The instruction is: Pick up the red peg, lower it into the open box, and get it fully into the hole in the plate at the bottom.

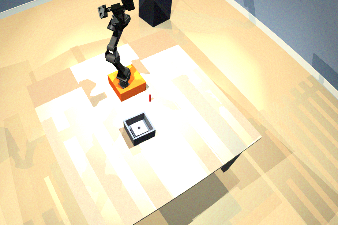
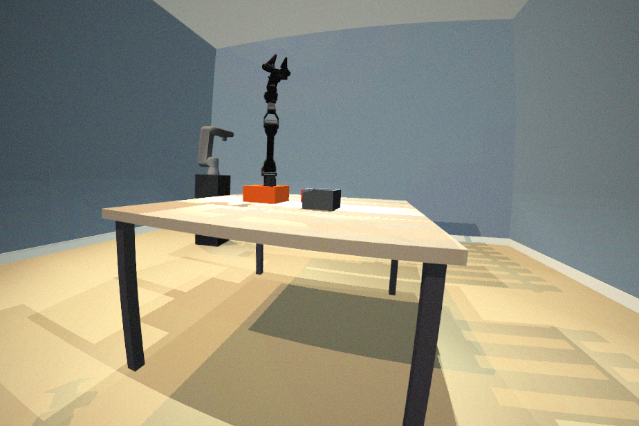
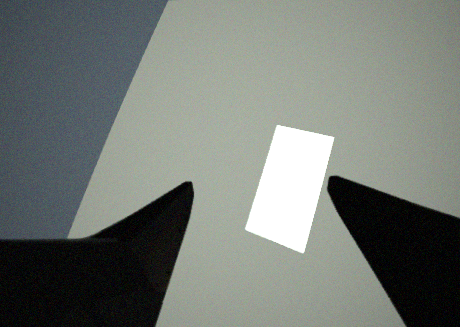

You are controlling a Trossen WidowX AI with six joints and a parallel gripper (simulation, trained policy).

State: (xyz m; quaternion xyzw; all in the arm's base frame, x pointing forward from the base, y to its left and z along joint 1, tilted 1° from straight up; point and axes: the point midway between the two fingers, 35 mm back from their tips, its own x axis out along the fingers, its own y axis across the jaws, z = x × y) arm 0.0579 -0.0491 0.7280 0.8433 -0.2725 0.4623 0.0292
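Now: the red peg 12 cm ahead of my gripper tip, 16 cm to the left of it and 81 cm below it. From my gripper tip the other things lie so: grey box (27 cm ahead, 6 cm to the right, 83 cm below).
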